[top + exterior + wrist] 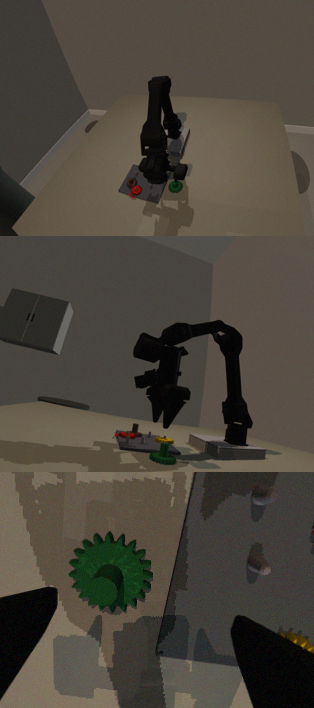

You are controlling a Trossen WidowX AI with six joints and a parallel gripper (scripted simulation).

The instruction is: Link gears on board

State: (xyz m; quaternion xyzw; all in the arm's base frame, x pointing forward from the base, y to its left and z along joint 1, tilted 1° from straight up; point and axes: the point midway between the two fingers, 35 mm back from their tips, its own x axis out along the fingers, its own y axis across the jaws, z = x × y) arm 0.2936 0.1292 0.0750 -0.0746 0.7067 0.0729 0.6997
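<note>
Right now the green gear is 2 cm behind my gripper tip, 3 cm to the left of it and 6 cm below it. Round my gripper tip: yellow gear 4 cm behind, 14 cm to the right, 6 cm below; then brown gear 6 cm ahead, 17 cm to the right, 5 cm below; then red gear 8 cm ahead, 12 cm to the right, 6 cm below.
</note>
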